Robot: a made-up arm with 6 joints.
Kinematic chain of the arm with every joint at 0, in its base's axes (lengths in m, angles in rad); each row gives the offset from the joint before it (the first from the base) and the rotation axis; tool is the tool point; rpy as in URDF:
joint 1: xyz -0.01 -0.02 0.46 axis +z
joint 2: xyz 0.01 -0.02 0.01 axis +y
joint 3: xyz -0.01 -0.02 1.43 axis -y
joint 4: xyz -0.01 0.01 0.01 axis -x
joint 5: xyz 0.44 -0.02 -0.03 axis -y
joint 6: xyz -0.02 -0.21 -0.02 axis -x
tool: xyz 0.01 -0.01 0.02 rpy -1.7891 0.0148 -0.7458
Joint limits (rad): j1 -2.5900..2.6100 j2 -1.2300..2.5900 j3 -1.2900..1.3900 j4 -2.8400..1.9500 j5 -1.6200..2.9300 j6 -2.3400..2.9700
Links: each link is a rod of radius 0.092 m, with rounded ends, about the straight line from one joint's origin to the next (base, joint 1, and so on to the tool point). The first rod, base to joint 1, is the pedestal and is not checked.
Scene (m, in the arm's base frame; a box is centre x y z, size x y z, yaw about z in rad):
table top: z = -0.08
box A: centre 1.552 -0.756 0.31 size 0.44 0.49 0.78 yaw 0
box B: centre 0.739 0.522 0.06 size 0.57 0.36 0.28 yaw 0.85
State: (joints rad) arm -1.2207 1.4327 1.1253 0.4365 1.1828 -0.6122
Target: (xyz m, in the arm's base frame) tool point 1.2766 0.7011 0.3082
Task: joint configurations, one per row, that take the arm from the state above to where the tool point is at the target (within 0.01 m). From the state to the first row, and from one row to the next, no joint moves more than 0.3 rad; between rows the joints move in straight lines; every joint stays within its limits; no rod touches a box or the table.
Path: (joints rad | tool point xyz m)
1: -0.9844 1.3480 1.0552 0.3803 1.1873 -0.6219 | 0.7752 -1.7040 0.7304
2: -0.7480 1.2633 0.9850 0.3241 1.1919 -0.6316 | 1.1201 -1.4513 0.8398
3: -0.5117 1.1786 0.9149 0.2678 1.1964 -0.6412 | 1.3838 -1.1267 0.9458
4: -0.2754 1.0939 0.8448 0.2116 1.2009 -0.6509 | 1.5520 -0.7560 1.0477
5: -0.0341 1.1655 0.6594 0.0991 1.1906 -0.6386 | 1.6766 -0.3607 0.8249
6: 0.2072 1.2372 0.4741 -0.0134 1.1802 -0.6263 | 1.6595 0.0456 0.6207
7: 0.4484 1.3089 0.2888 -0.1259 1.1698 -0.6140 | 1.5154 0.4116 0.4460
8: 0.6897 1.3806 0.1034 -0.2384 1.1594 -0.6017 | 1.2766 0.7011 0.3081

